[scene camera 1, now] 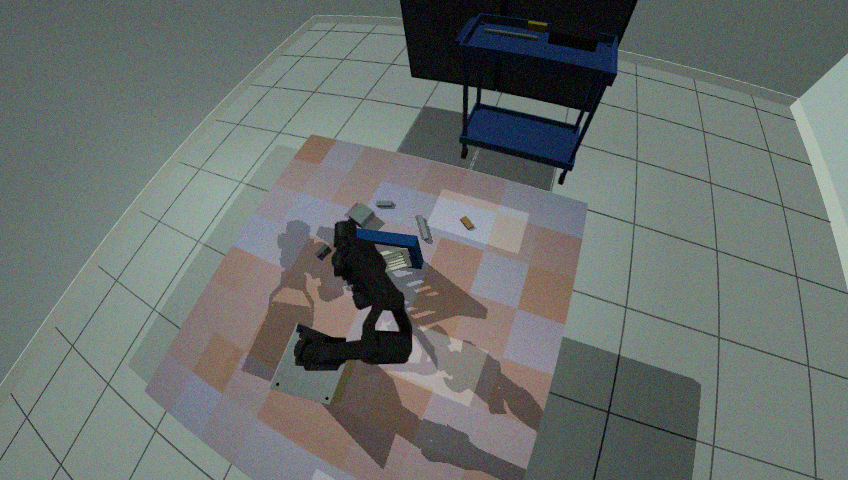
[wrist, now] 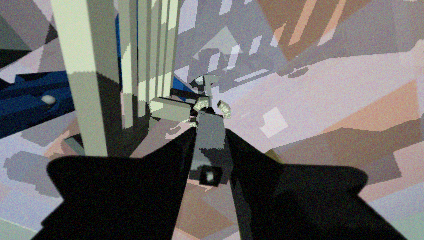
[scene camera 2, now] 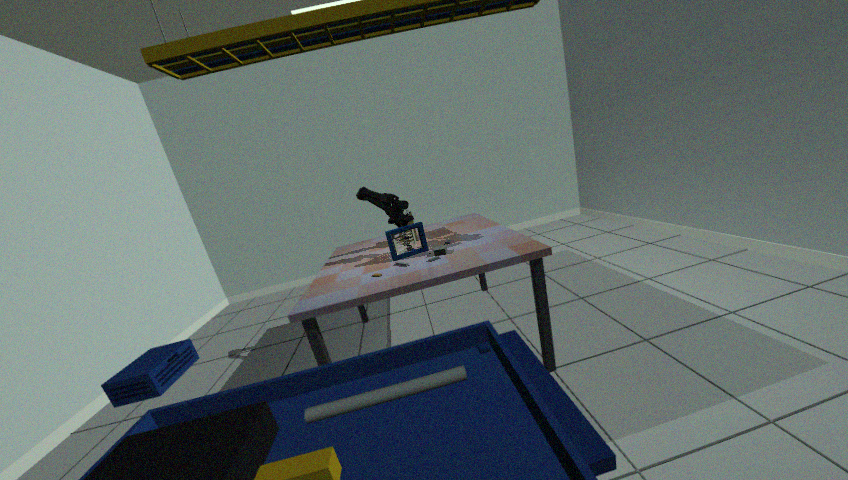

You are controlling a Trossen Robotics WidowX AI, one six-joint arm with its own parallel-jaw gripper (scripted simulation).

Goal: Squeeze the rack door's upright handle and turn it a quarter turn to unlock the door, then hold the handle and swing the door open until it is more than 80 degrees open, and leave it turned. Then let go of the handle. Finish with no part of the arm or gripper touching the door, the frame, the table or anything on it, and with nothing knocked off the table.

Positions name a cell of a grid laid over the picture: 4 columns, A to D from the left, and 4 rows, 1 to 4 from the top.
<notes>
In view: my gripper (wrist: B3) and a blue rack frame (scene camera 2: B2).
</notes>
